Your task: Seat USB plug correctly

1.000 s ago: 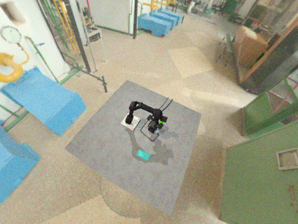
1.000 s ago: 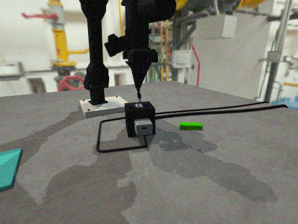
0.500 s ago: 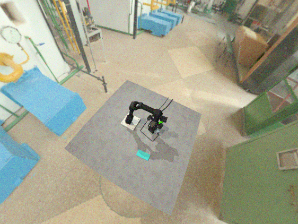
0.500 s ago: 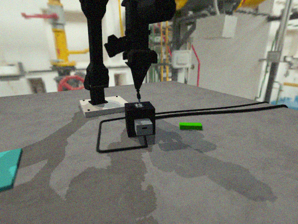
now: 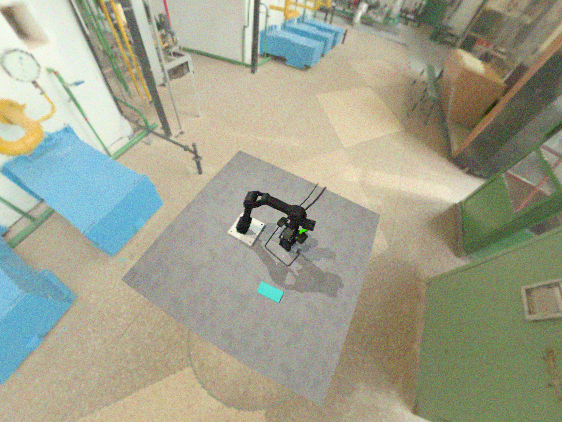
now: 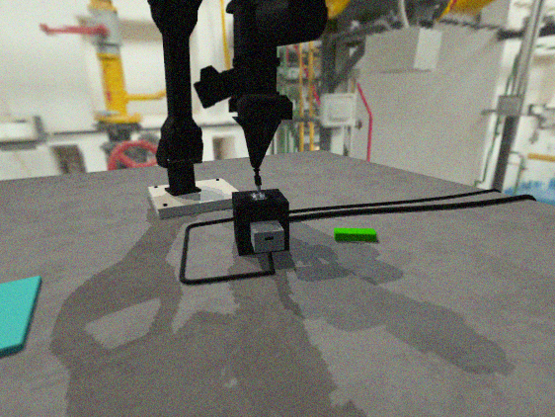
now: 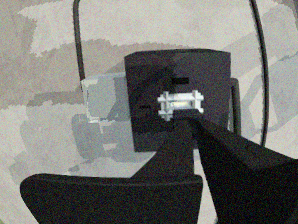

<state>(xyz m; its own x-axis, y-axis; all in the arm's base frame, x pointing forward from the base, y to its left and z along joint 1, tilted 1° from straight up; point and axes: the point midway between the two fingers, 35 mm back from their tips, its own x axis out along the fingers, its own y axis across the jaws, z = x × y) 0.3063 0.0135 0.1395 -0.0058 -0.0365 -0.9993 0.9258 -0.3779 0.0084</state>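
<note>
Now: the black USB plug 20 mm below my gripper tip. Round my gripper tip: teal card 320 mm to the right, 120 mm below; then green block 80 mm ahead, 130 mm to the left, 120 mm below; then white-rimmed socket 50 mm below.
</note>
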